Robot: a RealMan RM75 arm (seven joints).
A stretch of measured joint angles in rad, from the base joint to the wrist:
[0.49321, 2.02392, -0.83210, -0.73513, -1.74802, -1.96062, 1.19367]
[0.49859, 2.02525, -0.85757, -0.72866, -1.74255, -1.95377, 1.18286]
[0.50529, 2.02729, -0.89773, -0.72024, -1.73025, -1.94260, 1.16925]
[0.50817, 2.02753, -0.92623, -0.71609, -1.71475, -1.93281, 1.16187]
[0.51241, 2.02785, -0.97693, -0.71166, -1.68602, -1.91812, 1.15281]
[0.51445, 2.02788, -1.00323, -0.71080, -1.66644, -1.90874, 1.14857]
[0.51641, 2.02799, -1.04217, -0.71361, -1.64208, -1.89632, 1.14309]
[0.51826, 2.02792, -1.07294, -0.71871, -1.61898, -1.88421, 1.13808]
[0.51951, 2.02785, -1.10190, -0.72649, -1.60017, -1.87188, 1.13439]
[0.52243, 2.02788, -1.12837, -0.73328, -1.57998, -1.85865, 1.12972]
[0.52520, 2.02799, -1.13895, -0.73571, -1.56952, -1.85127, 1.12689]
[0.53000, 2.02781, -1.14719, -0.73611, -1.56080, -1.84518, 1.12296]
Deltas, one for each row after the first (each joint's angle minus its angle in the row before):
[0.00538, 0.00133, -0.02547, 0.00647, 0.00547, 0.00685, -0.01081]
[0.00670, 0.00204, -0.04016, 0.00842, 0.01230, 0.01117, -0.01361]
[0.00288, 0.00024, -0.02850, 0.00415, 0.01550, 0.00979, -0.00738]
[0.00424, 0.00032, -0.05070, 0.00443, 0.02873, 0.01469, -0.00906]
[0.00204, 0.00003, -0.02630, 0.00086, 0.01958, 0.00938, -0.00424]
[0.00196, 0.00011, -0.03894, -0.00281, 0.02436, 0.01242, -0.00548]
[0.00185, -0.00007, -0.03077, -0.00510, 0.02310, 0.01211, -0.00501]
[0.00125, -0.00007, -0.02896, -0.00778, 0.01881, 0.01233, -0.00369]
[0.00292, 0.00003, -0.02647, -0.00679, 0.02019, 0.01323, -0.00467]
[0.00277, 0.00011, -0.01058, -0.00243, 0.01046, 0.00738, -0.00283]
[0.00480, -0.00018, -0.00824, -0.00040, 0.00872, 0.00609, -0.00393]

